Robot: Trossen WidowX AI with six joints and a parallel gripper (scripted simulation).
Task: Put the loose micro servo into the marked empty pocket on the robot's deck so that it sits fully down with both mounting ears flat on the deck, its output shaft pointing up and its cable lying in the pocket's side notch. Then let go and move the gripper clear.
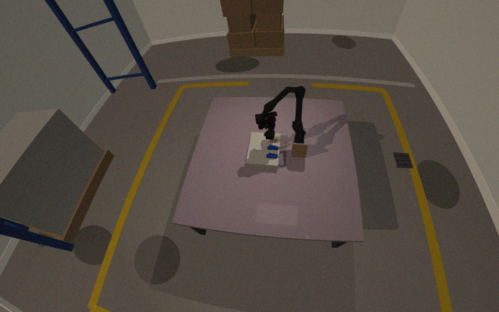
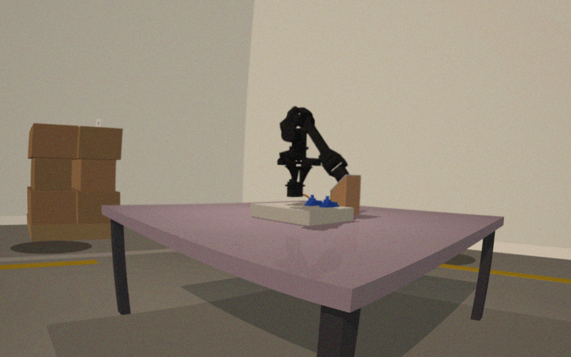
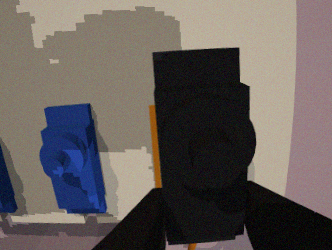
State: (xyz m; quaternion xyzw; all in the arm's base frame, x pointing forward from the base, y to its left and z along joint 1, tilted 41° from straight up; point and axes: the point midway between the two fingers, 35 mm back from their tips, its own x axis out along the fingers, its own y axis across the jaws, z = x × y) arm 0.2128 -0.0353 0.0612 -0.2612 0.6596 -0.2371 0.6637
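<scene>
The white deck is 9 cm ahead of my gripper tip, 8 cm to the left of it and 10 cm below it.
</scene>
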